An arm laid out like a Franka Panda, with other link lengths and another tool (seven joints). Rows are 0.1 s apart.
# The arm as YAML. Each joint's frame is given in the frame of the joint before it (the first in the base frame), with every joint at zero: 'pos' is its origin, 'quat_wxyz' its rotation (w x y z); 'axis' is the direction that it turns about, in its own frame. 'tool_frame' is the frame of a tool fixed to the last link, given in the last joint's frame.
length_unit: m
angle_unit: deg
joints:
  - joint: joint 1
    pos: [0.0, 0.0, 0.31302]
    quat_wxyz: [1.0, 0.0, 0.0, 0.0]
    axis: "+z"
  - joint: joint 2
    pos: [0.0, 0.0, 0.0]
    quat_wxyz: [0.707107, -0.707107, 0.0, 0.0]
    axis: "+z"
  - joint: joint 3
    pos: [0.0, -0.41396, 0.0]
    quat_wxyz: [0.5, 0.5, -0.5, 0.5]
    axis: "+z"
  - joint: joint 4
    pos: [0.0, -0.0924, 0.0]
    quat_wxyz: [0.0, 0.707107, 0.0, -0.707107]
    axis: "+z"
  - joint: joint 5
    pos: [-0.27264, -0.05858, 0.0]
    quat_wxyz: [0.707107, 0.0, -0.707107, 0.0]
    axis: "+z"
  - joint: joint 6
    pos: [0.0, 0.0, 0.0]
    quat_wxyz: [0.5, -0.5, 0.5, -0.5]
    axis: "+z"
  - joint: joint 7
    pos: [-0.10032, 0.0, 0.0]
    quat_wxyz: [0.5, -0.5, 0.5, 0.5]
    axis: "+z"
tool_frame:
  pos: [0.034, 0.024, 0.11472]
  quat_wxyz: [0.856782, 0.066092, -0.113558, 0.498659]
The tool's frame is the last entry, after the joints.
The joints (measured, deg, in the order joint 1, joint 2, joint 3, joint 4, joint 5, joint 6, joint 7), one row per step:
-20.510 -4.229 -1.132 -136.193 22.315 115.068 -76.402
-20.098 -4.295 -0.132 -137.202 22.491 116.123 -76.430
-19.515 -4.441 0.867 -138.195 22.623 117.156 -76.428
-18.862 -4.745 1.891 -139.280 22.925 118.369 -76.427
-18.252 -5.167 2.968 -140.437 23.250 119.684 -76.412
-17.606 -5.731 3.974 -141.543 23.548 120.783 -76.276
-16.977 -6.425 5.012 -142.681 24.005 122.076 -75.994
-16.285 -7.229 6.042 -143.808 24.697 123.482 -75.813
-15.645 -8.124 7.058 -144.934 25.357 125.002 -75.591
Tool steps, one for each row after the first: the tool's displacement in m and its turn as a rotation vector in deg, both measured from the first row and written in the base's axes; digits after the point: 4 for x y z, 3 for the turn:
-0.0006 0.0090 -0.0041 -0.210 0.035 1.019
-0.0014 0.0189 -0.0076 -0.484 0.019 2.217
-0.0029 0.0295 -0.0104 -0.783 -0.239 3.342
-0.0051 0.0401 -0.0128 -1.160 -0.615 4.415
-0.0082 0.0506 -0.0144 -1.524 -0.950 5.417
-0.0115 0.0609 -0.0151 -1.958 -1.501 6.125
-0.0150 0.0714 -0.0151 -2.339 -2.335 6.763
-0.0189 0.0812 -0.0146 -2.846 -3.320 7.276

